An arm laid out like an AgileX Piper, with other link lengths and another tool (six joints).
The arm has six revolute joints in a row. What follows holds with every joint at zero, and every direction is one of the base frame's.
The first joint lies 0.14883 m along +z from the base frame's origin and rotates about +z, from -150 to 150 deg.
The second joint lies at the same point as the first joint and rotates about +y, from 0 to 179.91 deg.
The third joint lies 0.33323 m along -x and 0.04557 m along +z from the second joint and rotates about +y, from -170 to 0 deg.
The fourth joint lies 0.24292 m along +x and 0.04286 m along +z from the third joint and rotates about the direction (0.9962, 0, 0.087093), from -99.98 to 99.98 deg.
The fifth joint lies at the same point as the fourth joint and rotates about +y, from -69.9 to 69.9 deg.
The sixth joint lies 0.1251 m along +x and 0.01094 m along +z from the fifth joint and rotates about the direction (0.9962, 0, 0.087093), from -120 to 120 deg.
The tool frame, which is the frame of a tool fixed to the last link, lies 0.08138 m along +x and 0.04 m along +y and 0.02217 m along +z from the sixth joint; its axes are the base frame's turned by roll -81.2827, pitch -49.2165 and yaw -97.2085 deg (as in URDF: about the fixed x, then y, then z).
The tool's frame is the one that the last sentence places.
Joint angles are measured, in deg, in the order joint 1, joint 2, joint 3, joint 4, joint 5, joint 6. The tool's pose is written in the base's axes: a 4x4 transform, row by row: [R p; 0 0 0 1], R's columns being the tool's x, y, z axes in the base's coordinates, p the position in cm. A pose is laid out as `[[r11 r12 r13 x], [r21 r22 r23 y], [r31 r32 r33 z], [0 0 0 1]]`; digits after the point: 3 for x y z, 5 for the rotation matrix.
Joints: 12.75, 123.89, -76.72, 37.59, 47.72, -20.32
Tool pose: [[0.83797 -0.54548 0.01595 42.020], [-0.49169 -0.74201 0.45570 22.623], [-0.23674 -0.38970 -0.88999 8.548], [0 0 0 1]]
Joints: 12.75, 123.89, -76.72, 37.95, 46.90, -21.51
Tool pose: [[0.84650 -0.53148 0.03107 42.263], [-0.48497 -0.74572 0.45684 22.650], [-0.21963 -0.40179 -0.88900 8.587], [0 0 0 1]]
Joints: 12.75, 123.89, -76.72, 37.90, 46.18, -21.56
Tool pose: [[0.84681 -0.53014 0.04316 42.509], [-0.48942 -0.74483 0.45355 22.585], [-0.20830 -0.40519 -0.89019 8.556], [0 0 0 1]]
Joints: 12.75, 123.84, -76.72, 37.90, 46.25, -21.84
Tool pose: [[0.84962 -0.52566 0.04277 42.470], [-0.48520 -0.74727 0.45405 22.596], [-0.20671 -0.40652 -0.88995 8.600], [0 0 0 1]]
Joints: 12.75, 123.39, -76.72, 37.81, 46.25, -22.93
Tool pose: [[0.86150 -0.50533 0.04949 42.427], [-0.46988 -0.75652 0.45485 22.605], [-0.19241 -0.41511 -0.88919 8.955], [0 0 0 1]]
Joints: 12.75, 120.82, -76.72, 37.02, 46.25, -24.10
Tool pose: [[0.88320 -0.46095 0.08648 42.476], [-0.44656 -0.77020 0.45540 22.516], [-0.14331 -0.44083 -0.88608 10.905], [0 0 0 1]]
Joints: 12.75, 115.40, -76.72, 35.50, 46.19, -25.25
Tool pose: [[0.90760 -0.38570 0.16584 42.456], [-0.41729 -0.78524 0.45745 22.266], [-0.04622 -0.48438 -0.87363 15.023], [0 0 0 1]]
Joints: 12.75, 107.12, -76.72, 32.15, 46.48, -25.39
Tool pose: [[0.91726 -0.28416 0.27909 41.692], [-0.38628 -0.80544 0.44950 21.516], [0.09706 -0.52011 -0.84856 21.032], [0 0 0 1]]
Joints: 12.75, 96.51, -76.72, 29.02, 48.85, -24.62
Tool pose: [[0.90263 -0.18178 0.39016 39.064], [-0.36034 -0.81490 0.45398 20.570], [0.23542 -0.55037 -0.80105 28.388], [0 0 0 1]]
